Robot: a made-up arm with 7 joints.
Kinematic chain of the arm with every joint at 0, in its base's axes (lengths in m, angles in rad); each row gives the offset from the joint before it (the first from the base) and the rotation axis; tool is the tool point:
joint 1: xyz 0 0 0.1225 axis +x
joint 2: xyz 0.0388 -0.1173 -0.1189 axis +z
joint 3: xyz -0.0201 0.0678 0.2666 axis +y
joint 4: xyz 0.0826 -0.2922 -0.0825 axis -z
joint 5: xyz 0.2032 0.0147 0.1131 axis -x
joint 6: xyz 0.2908 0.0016 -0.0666 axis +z
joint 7: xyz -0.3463 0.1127 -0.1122 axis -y
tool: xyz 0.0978 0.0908 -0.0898
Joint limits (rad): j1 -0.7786..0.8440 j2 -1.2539..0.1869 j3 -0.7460..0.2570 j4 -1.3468..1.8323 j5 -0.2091..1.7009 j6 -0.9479..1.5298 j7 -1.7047..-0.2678
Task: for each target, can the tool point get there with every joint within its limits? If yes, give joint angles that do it. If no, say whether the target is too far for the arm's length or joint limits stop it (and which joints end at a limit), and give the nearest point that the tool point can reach.
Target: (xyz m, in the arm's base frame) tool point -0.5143 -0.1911 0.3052
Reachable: yes | joints -0.5126 -1.0054 0.0098 1.0331 0.5846 1.1348 -1.0854
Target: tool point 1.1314 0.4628 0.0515
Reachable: no: joint limits stop it (at a limit: joint 1, joint 2, joint 5, joint 6) | nearest point 0.6974 0.2059 0.2323 | short by 0.536 m
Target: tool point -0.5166 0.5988 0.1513
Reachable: no: joint limits stop it (at a limit: joint 1, joint 2, joint 3, joint 4, joint 6, joint 7) | nearest point -0.5247 0.4141 0.2276 | short by 0.200 m
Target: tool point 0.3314 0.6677 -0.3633
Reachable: no: joint limits stop it (at a limit: joint 1, joint 2, joint 3, joint 6) | nearest point 0.2863 0.3084 -0.2143 | short by 0.392 m
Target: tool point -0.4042 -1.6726 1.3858
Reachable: no: too far | nearest point -0.1663 -0.8288 0.7485 | short by 1.084 m
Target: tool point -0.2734 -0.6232 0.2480
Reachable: yes | joints -0.1551 -0.9067 -0.5243 0.2347 0.1196 1.1549 -1.4053
